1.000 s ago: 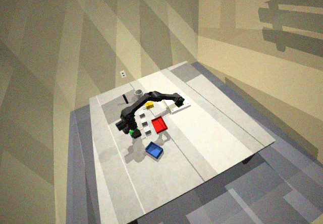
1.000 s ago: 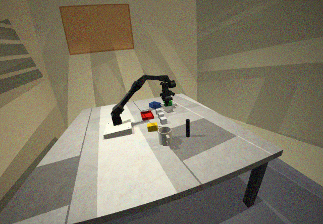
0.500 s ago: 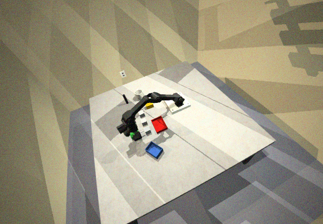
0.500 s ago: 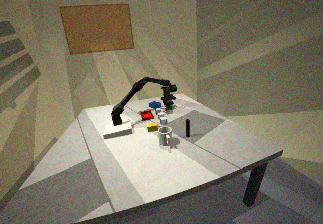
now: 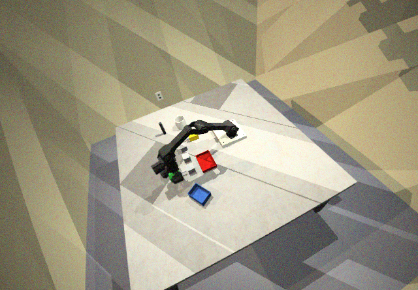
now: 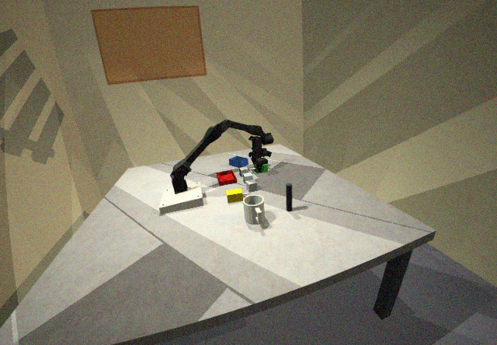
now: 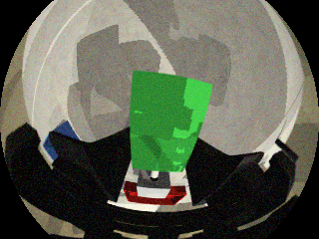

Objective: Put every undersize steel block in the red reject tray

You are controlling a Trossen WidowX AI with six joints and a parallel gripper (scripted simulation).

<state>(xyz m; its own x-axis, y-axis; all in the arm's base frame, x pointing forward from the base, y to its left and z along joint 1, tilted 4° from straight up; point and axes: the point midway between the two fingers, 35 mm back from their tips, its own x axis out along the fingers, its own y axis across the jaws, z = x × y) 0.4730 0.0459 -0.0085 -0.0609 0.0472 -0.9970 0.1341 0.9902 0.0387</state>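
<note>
Now: the steel block 110 mm behind my gripper tip, 90 mm to the right of it and 10 mm above it. From my gripper tip the other things lie so: green GO gauge: 10 mm behind, 20 mm above; then blue tray: 50 mm behind, 200 mm to the left; then red reject tray: 210 mm behind, 20 mm to the left.
</note>
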